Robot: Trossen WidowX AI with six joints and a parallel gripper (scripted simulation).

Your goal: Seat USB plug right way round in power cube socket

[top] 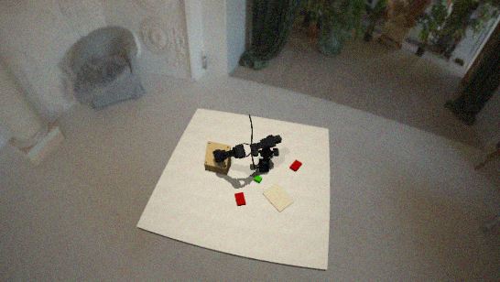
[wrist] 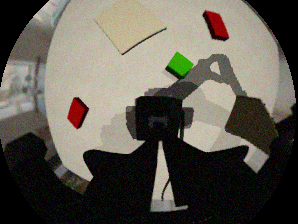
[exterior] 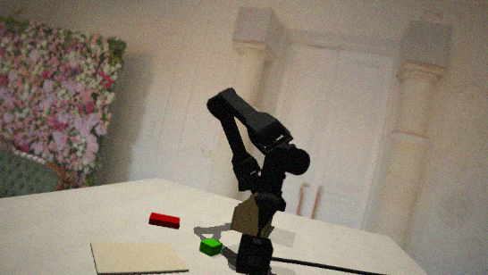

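The dark USB plug is 20 mm below my gripper tip. Round my gripper tip: flat beige plate (160 mm ahead, 230 mm to the right, 110 mm below); then green block (20 mm behind, 120 mm to the right, 100 mm below).
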